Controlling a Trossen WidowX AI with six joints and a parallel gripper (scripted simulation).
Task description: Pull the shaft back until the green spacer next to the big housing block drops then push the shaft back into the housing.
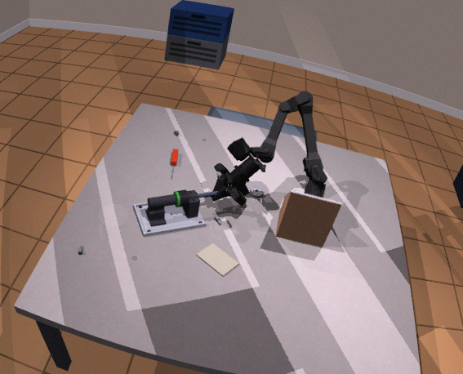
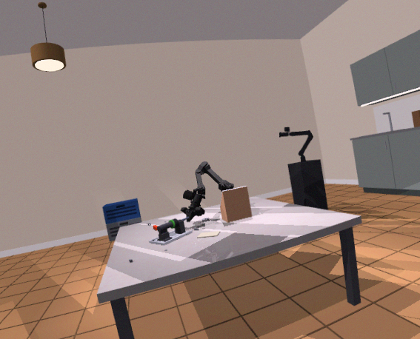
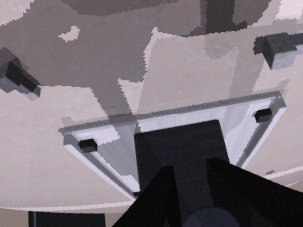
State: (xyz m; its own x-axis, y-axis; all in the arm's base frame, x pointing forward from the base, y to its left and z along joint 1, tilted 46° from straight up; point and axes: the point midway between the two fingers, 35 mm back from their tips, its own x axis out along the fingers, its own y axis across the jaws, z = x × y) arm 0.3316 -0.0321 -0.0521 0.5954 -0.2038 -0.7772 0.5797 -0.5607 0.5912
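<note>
Now: gripper tip 5 cm short of the thin shaft, 4 cm to the right of it and 2 cm below it. Also, from my gripper tip: green spacer 11 cm ahead, 8 cm to the left, 2 cm above; then beige card 8 cm behind, 23 cm to the left, 5 cm below; then toothed disc 15 cm behind, 16 cm to the right, 5 cm below.
</note>
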